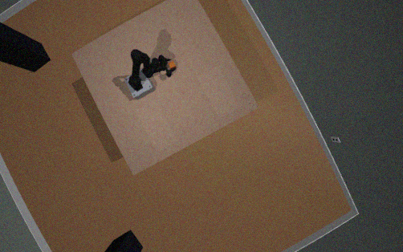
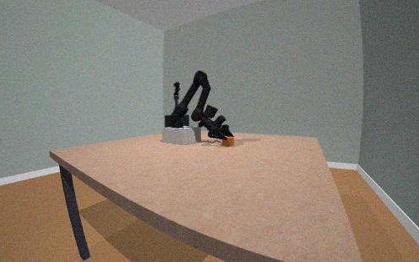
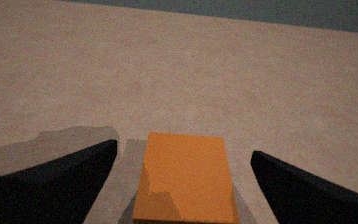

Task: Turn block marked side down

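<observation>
Now: gripper tip 30 mm past the block and 20 mm above it.
</observation>
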